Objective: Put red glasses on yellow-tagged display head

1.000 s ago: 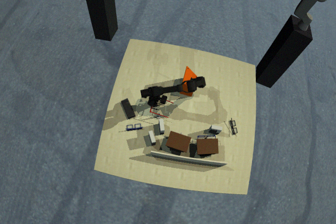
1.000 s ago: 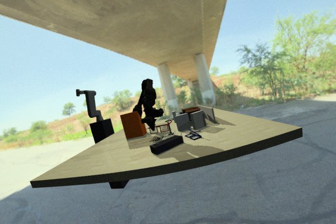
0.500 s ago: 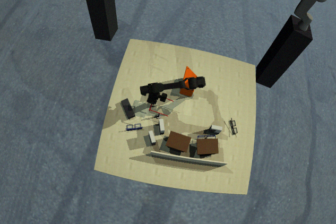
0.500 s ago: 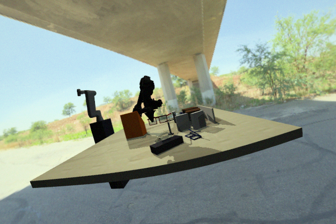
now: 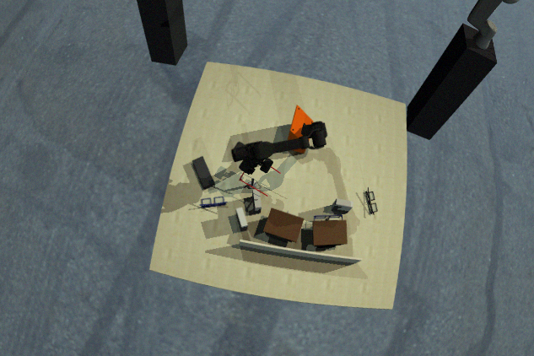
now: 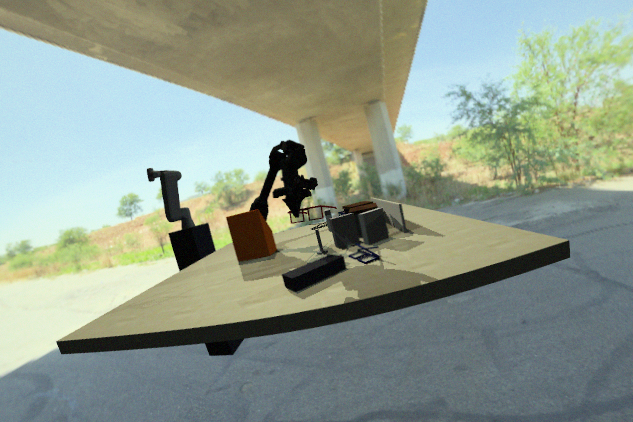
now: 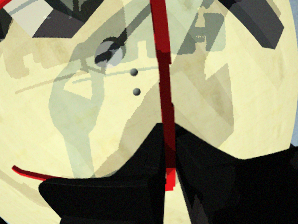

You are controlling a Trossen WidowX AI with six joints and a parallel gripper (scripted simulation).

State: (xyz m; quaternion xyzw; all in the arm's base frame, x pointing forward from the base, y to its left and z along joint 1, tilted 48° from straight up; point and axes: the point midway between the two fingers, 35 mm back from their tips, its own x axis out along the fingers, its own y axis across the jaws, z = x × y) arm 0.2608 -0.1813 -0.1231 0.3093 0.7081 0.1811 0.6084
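Right now my gripper tip is 120 mm above the grey peg stand, 50 mm short of it and 30 mm to the right of it. The rest, counted from my gripper tip: display head: 450 mm to the left, 190 mm ahead, 90 mm below; low white wall: 360 mm to the left, 340 mm ahead, 90 mm below; black box: 220 mm to the right, 130 mm below, 70 mm ahead.
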